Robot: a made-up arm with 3 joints. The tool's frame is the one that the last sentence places.
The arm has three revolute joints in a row. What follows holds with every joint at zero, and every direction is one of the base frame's. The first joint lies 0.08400 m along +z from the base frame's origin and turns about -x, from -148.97 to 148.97 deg. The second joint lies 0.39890 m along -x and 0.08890 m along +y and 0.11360 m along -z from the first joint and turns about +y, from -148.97 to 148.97 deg. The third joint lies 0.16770 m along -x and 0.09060 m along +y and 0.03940 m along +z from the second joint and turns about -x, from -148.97 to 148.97 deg. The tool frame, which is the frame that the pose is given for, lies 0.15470 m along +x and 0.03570 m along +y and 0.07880 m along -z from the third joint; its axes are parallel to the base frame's.
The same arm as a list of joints. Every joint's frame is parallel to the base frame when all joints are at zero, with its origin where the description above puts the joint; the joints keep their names.
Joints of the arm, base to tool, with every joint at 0 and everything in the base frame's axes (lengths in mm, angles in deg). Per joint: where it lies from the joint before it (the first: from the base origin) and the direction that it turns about. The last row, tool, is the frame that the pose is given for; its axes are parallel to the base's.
joint 1: axis -1 0 0 xyz 0 0 84
joint 2: axis 0 1 0 xyz -398.9 88.9 -113.6
joint 3: axis -1 0 0 xyz -167.7 90.6 39.4
tool: xyz 154.7 35.7 -78.8
Joint limits (deg, base to tool): -148.97..148.97 -148.97..148.97 -148.97..148.97

